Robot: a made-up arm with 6 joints.
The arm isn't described. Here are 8 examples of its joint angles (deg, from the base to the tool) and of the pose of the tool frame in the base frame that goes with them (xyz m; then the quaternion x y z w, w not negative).
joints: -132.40 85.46 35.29 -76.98 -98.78 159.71
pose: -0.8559 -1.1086 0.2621 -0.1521 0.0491 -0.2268 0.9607
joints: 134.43 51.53 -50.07 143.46 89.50 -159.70
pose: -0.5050 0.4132 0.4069 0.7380 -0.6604 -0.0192 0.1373
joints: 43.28 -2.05 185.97 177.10 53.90 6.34
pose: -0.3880 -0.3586 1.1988 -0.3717 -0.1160 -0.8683 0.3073
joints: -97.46 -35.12 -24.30 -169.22 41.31 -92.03
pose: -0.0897 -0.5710 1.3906 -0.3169 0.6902 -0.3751 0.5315
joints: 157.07 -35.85 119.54 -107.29 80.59 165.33
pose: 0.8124 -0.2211 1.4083 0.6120 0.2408 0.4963 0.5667
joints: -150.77 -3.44 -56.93 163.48 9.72 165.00
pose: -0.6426 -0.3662 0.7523 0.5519 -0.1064 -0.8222 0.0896
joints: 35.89 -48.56 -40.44 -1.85 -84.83 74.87
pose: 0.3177 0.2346 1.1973 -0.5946 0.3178 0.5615 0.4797
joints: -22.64 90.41 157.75 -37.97 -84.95 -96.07
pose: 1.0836 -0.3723 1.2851 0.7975 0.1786 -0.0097 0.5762
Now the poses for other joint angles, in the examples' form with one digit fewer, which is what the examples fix.
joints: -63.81 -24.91 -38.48 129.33 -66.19 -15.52
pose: 0.227 -0.654 1.282 -0.529 0.586 -0.598 0.140
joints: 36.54 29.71 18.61 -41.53 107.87 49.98
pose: 1.031 0.670 1.320 0.064 -0.510 -0.343 0.786
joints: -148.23 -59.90 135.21 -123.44 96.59 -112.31
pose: 0.781 0.600 0.764 0.389 0.116 0.831 0.379
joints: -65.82 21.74 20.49 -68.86 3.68 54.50
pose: 0.515 -1.164 1.387 0.102 -0.071 -0.564 0.817
